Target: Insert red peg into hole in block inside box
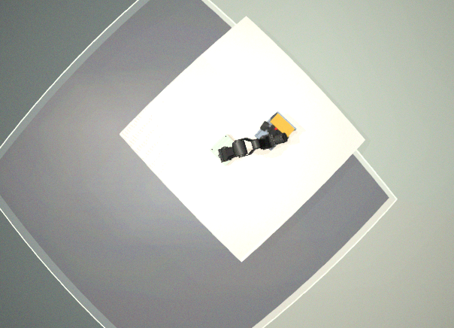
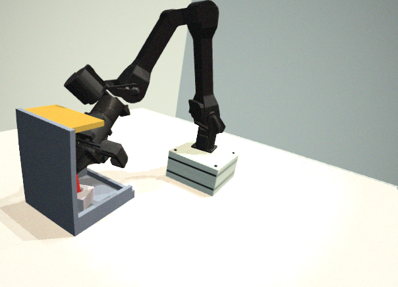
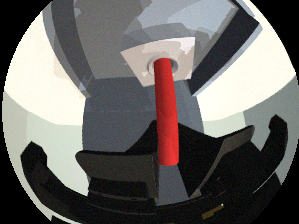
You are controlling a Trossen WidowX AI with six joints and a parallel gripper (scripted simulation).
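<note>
The red peg lies 30 mm behind my gripper tip and 10 mm below it. Round my gripper tip: orange roof (120 mm above, 20 mm behind, 10 mm to the right).
</note>
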